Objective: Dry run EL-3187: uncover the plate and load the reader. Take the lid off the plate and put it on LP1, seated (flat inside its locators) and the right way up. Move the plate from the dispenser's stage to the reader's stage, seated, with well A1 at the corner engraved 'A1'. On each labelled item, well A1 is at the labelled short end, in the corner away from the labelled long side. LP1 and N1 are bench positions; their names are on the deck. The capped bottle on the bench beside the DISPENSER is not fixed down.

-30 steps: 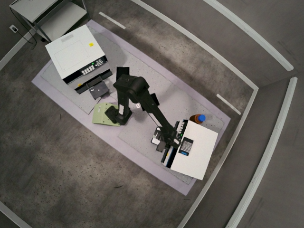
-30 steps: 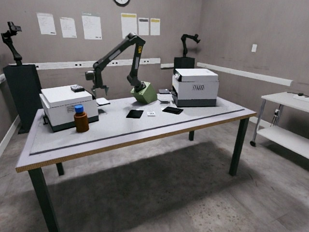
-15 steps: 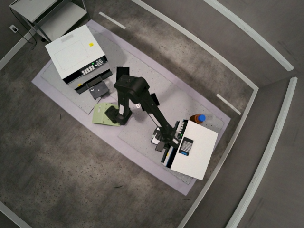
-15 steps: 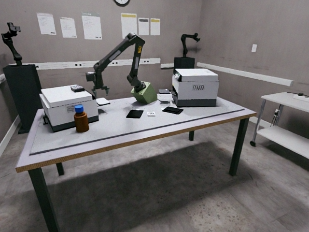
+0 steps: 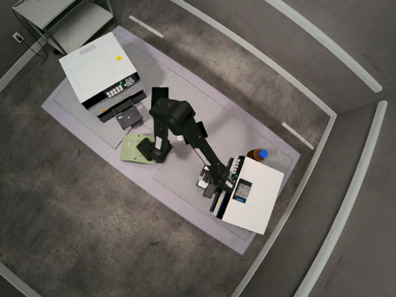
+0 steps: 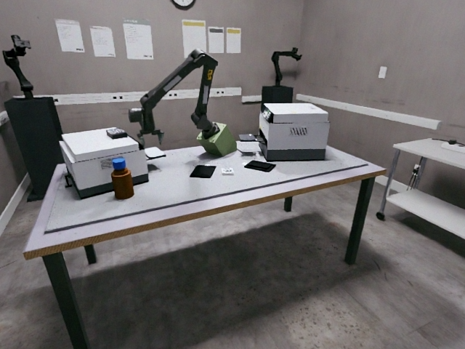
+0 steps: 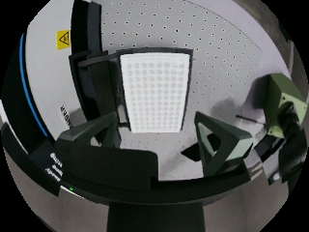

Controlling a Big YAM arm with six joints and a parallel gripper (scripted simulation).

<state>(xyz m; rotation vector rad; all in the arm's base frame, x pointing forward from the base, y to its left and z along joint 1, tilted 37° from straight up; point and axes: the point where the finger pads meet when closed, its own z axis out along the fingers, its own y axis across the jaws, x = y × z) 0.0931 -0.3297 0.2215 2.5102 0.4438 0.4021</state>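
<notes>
Right now my hand is 40 mm above the white well plate. Also, from my hand: black pad 200 mm ahead, 250 mm to the left, 130 mm below; white label 170 mm ahead, 530 mm to the left, 140 mm below; brown capped bottle 320 mm ahead, 180 mm to the right, 20 mm below.
</notes>
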